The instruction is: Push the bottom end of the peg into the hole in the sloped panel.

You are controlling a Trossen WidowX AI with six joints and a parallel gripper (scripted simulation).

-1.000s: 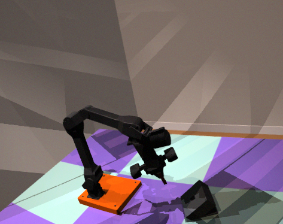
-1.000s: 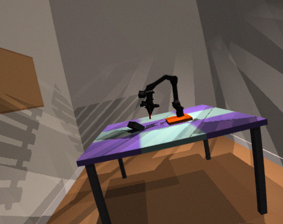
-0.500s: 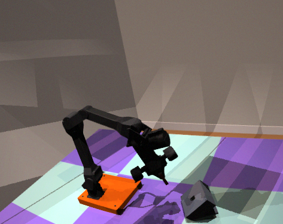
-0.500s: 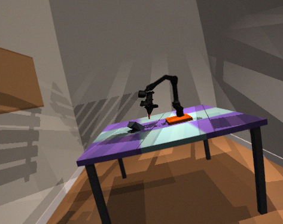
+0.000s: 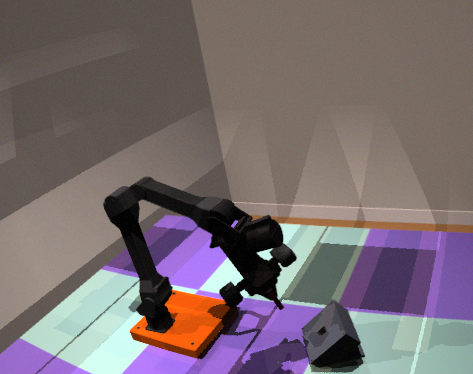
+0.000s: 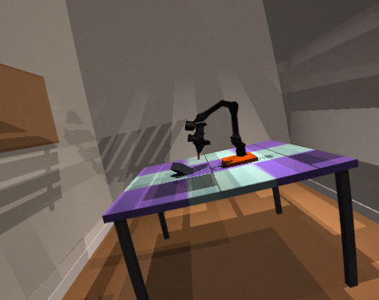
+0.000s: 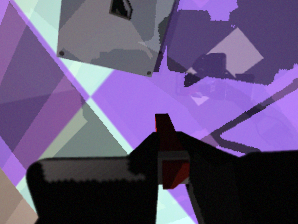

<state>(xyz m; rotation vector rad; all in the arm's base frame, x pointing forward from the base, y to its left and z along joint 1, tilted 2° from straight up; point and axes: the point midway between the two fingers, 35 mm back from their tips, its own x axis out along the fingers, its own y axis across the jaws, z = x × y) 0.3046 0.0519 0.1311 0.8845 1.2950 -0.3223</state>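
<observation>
My gripper tip is 140 mm short of the sloped panel, 20 mm to the left of it and 90 mm above it. The rest, counted from my gripper tip: red peg: 20 mm above.
</observation>
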